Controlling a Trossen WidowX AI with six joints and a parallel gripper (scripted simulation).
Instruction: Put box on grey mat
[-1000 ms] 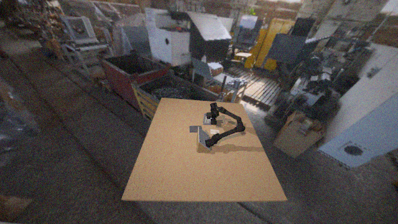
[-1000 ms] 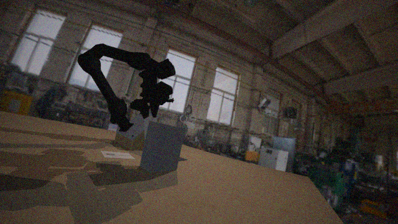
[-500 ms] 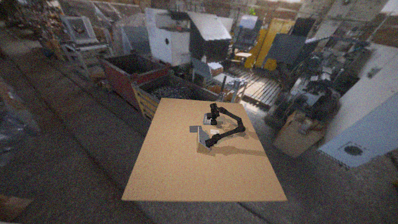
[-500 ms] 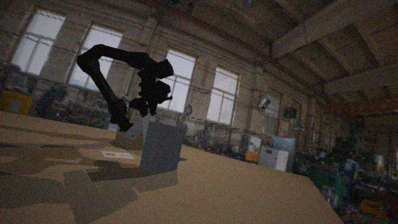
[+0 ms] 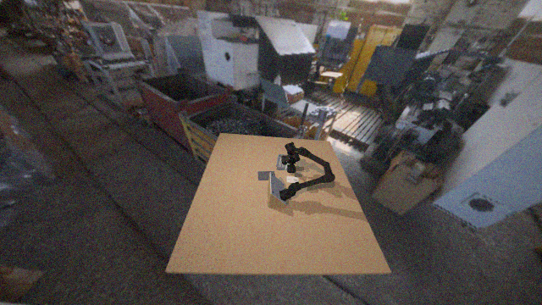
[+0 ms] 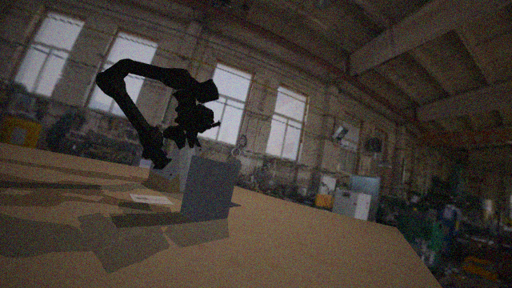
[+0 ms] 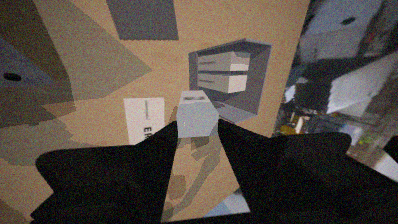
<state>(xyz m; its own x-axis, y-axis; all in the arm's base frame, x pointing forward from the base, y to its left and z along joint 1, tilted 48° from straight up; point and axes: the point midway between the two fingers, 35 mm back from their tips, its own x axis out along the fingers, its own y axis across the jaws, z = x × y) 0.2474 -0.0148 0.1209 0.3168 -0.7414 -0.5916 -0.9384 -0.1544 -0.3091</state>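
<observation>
The grey mat is 18 cm to the left of my gripper tip, 15 cm below it and 2 cm ahead of it. Round my gripper tip: paper (15 cm below, 5 cm to the right, 4 cm behind).
</observation>
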